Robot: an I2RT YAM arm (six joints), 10 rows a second.
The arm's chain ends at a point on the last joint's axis. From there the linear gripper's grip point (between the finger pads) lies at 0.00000 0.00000 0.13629 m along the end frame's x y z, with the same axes.
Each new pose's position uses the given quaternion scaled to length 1; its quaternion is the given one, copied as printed.
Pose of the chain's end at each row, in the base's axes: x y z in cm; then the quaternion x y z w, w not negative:
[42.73, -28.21, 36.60, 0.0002, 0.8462, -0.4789, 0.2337]
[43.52, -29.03, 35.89, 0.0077, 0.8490, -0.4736, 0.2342]
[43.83, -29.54, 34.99, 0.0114, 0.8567, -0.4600, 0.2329]
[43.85, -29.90, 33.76, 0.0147, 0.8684, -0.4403, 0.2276]
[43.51, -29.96, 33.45, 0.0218, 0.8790, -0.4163, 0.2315]
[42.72, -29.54, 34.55, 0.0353, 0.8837, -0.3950, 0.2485]
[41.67, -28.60, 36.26, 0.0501, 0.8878, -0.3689, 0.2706]
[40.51, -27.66, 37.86, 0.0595, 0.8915, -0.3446, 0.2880]
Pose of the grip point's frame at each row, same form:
[48.12, -39.26, 30.71, 0.0002, 0.8462, -0.4789, 0.2337]
[48.84, -40.04, 29.87, 0.0077, 0.8490, -0.4736, 0.2342]
[49.13, -40.36, 28.61, 0.0114, 0.8567, -0.4600, 0.2329]
[49.06, -40.41, 26.83, 0.0147, 0.8684, -0.4403, 0.2276]
[48.81, -40.07, 26.01, 0.0218, 0.8790, -0.4163, 0.2315]
[48.33, -39.29, 26.86, 0.0353, 0.8837, -0.3950, 0.2485]
[47.71, -37.90, 28.34, 0.0501, 0.8878, -0.3689, 0.2706]
[46.95, -36.50, 29.73, 0.0595, 0.8915, -0.3446, 0.2880]

